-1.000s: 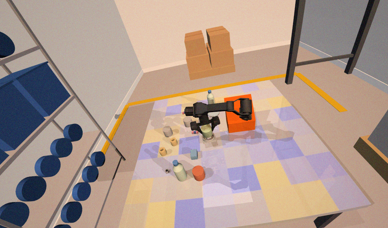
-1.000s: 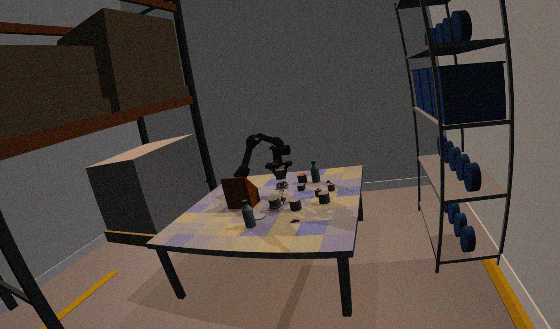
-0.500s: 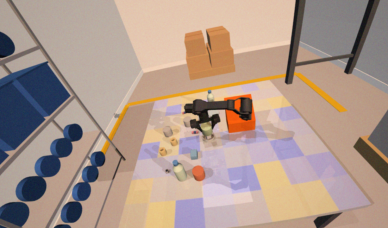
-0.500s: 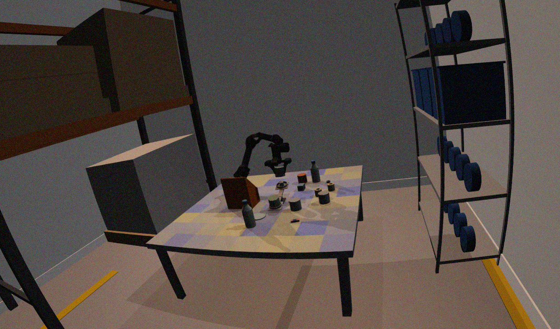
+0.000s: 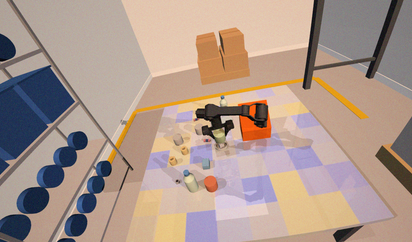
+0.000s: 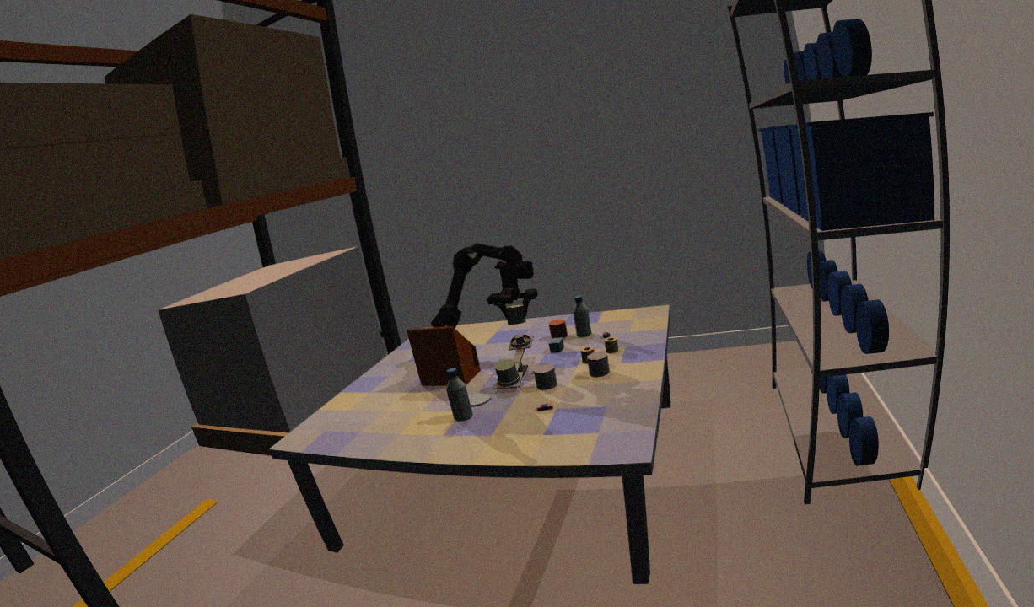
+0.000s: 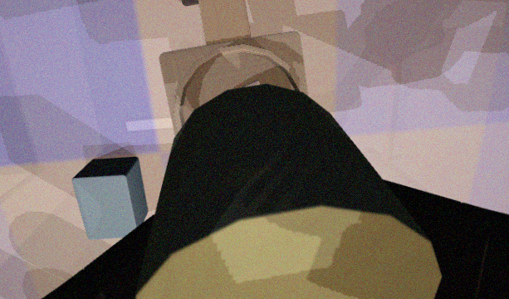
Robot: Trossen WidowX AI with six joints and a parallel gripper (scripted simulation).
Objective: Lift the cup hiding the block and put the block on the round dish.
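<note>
The round dish is 40 mm behind my gripper tip, 370 mm to the right of it and 170 mm below it. Also, from my gripper tip: balance: 30 mm ahead, 130 mm to the right, 130 mm below; red cylinder: 60 mm ahead, 230 mm to the left, 130 mm below.
</note>
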